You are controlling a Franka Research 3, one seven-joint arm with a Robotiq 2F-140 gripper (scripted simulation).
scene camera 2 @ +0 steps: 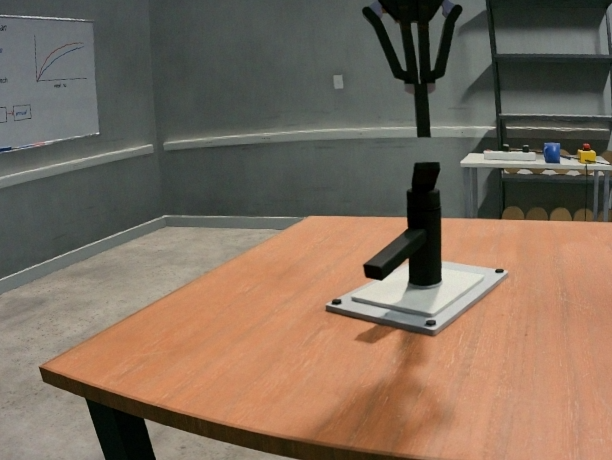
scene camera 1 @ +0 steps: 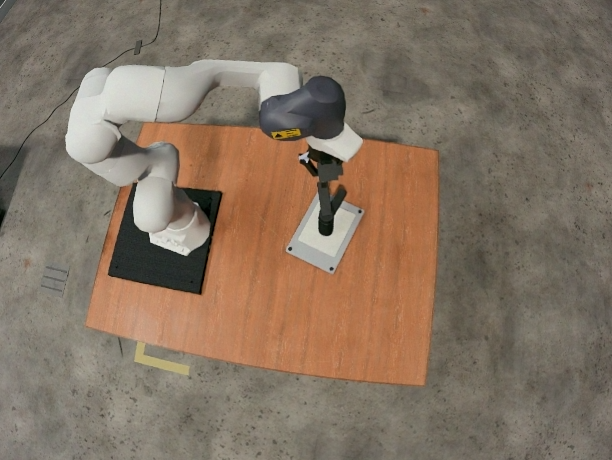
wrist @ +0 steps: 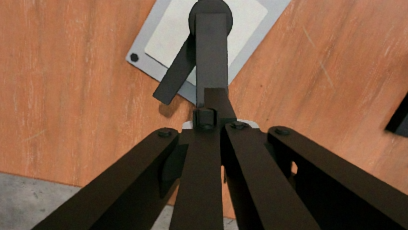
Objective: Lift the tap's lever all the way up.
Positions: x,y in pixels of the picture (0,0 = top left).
Scene:
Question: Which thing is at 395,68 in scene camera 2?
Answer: My gripper.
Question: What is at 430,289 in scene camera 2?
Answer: A black tap.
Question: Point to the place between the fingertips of my gripper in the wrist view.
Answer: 214,104

